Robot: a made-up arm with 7 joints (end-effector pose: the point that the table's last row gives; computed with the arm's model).
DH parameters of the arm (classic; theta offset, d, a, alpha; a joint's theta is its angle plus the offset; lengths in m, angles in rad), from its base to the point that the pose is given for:
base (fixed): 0 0 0 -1.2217
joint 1: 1.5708 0 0 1.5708
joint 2: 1.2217 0 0 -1.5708
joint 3: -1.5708 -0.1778 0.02 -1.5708
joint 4: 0 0 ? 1.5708
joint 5: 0 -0.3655 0 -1.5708
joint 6: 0 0 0 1.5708
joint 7: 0 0 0 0
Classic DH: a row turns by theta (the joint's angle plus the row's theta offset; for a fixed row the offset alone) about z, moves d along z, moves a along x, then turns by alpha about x.
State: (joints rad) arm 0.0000 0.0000 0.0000 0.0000 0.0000 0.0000 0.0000
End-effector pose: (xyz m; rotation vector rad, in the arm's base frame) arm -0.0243 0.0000 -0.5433 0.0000 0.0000 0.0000
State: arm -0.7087 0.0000 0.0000 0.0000 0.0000 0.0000 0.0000
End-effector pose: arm 0.3138 -0.0366 -0.4426 0.0000 -0.6660 -0.2424
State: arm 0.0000 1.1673 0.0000 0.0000 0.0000 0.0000 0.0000
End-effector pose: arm -0.0243 0.4997 -0.2133 1.1673 0.0000 0.0000
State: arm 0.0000 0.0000 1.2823 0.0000 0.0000 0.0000 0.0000
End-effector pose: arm -0.0069 -0.0233 -0.5433 0.0000 0.0000 1.2823
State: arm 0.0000 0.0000 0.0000 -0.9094 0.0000 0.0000 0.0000
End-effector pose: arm 0.2812 0.0000 -0.4373 0.0000 -0.9094 0.0000
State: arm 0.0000 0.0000 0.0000 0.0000 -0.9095 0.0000 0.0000
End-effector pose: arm -0.0243 0.0000 -0.5433 0.0000 0.0000 -0.9095
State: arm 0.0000 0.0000 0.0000 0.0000 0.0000 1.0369 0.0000
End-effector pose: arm -0.0243 0.0000 -0.5433 0.0000 1.0369 0.0000
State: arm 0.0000 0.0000 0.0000 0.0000 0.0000 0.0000 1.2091
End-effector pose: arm -0.0243 0.0000 -0.5433 0.0000 0.0000 1.2091
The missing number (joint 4, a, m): -0.0443
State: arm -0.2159 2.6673 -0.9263 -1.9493 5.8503 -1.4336 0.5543
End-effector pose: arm 0.2557 0.2879 -0.0136 -0.5103 -0.1087 -1.9598
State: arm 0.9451 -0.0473 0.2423 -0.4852 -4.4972 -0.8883 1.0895
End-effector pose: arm -0.3155 -0.0179 -0.4419 -1.3257 1.2265 -2.4498
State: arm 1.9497 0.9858 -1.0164 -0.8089 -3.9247 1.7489 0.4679
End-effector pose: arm -0.5139 0.0743 0.0917 -0.1690 -1.9374 -1.8249
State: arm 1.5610 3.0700 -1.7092 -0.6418 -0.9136 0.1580 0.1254
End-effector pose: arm 0.3712 0.3527 0.1621 0.4562 -1.8785 0.9967
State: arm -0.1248 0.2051 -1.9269 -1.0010 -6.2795 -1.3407 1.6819
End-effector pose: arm -0.0594 -0.1913 -0.4713 -2.0526 0.5017 -0.2037
